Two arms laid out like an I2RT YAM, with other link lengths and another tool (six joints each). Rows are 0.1 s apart.
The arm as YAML. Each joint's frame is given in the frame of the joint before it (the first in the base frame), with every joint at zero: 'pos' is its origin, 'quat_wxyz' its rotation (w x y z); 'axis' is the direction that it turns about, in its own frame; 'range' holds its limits. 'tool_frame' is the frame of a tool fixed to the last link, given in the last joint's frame.
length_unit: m
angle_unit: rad
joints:
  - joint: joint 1
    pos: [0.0, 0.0, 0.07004]
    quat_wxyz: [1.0, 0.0, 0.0, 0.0]
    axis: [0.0, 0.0, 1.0]
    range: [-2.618, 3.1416]
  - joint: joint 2
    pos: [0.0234, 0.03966, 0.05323]
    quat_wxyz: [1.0, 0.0, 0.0, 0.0]
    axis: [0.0, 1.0, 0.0]
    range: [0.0, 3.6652]
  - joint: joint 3
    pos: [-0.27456, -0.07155, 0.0]
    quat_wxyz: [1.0, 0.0, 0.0, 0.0]
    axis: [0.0, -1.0, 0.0]
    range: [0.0, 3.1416]
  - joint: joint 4
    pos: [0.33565, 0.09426, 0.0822]
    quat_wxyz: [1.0, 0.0, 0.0, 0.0]
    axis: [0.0, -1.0, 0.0]
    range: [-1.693, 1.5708]
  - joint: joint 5
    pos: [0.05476, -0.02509, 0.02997]
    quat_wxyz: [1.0, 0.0, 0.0, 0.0]
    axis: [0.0, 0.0, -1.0]
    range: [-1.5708, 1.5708]
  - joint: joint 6
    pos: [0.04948, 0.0, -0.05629]
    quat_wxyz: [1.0, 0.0, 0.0, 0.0]
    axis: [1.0, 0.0, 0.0]
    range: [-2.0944, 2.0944]
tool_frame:
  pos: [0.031, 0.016, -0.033]
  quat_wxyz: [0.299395, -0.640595, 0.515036, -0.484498]
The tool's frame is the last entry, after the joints.
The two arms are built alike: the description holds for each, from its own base.
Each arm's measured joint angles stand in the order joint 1, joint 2, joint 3, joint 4, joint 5, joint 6.
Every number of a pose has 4 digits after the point. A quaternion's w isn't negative.
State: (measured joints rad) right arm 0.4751 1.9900 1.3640 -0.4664 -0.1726 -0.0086; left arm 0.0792 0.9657 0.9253 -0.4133 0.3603 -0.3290
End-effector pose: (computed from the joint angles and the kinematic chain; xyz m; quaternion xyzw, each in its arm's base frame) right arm 0.3813 0.2710 0.1000 -0.9326 0.3552 -0.0241 0.0590; left arm 0.2948 0.0365 0.3036 0.7312 -0.5208 0.4400 0.0205
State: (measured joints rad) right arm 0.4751 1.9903 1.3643 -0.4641 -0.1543 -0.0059; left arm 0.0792 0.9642 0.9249 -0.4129 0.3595 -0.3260
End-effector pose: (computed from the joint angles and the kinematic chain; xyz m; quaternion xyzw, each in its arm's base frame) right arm 0.3825 0.2701 0.0996 -0.9309 0.3598 -0.0307 0.0546; left arm 0.2946 0.0367 0.3038 0.7306 -0.5217 0.4401 0.0189
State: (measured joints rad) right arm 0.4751 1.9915 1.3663 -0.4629 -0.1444 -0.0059; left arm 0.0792 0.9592 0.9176 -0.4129 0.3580 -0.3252
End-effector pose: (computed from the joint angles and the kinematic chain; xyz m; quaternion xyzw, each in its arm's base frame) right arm 0.3836 0.2698 0.0995 -0.9302 0.3617 -0.0347 0.0523; left arm 0.2934 0.0367 0.3021 0.7314 -0.5216 0.4390 0.0188
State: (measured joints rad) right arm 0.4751 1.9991 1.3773 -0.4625 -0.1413 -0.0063; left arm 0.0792 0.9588 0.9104 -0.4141 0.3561 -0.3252
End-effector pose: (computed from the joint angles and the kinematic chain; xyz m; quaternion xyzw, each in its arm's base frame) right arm 0.3863 0.2709 0.0997 -0.9299 0.3621 -0.0371 0.0528; left arm 0.2929 0.0368 0.2989 0.7336 -0.5209 0.4360 0.0204
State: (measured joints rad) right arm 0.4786 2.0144 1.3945 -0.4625 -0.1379 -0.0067; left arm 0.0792 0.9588 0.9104 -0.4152 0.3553 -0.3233
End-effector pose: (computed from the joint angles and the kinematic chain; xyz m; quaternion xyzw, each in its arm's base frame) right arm 0.3893 0.2741 0.0984 -0.9303 0.3609 -0.0389 0.0525; left arm 0.2928 0.0370 0.2988 0.7337 -0.5214 0.4353 0.0199
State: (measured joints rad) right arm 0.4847 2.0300 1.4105 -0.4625 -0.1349 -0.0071; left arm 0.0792 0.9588 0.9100 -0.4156 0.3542 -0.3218
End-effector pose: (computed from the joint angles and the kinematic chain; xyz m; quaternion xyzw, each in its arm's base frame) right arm 0.3913 0.2781 0.0966 -0.9312 0.3585 -0.0400 0.0518; left arm 0.2928 0.0371 0.2986 0.7339 -0.5216 0.4347 0.0193
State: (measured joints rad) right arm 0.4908 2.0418 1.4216 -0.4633 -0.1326 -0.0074; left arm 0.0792 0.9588 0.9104 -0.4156 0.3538 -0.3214
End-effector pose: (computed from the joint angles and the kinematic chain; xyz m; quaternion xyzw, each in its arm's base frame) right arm 0.3920 0.2815 0.0949 -0.9323 0.3560 -0.0402 0.0507; left arm 0.2928 0.0371 0.2988 0.7338 -0.5217 0.4347 0.0189
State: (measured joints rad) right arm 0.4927 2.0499 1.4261 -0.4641 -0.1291 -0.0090; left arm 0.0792 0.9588 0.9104 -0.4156 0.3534 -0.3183
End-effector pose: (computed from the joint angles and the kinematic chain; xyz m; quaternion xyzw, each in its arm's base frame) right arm 0.3924 0.2824 0.0926 -0.9327 0.3551 -0.0402 0.0479; left arm 0.2928 0.0373 0.2988 0.7334 -0.5226 0.4343 0.0179
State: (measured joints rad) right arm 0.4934 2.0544 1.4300 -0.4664 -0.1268 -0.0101; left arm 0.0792 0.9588 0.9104 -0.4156 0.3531 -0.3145
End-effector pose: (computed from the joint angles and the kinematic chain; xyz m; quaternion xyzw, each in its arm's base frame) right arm 0.3928 0.2828 0.0917 -0.9329 0.3548 -0.0403 0.0460; left arm 0.2929 0.0374 0.2988 0.7329 -0.5239 0.4338 0.0166
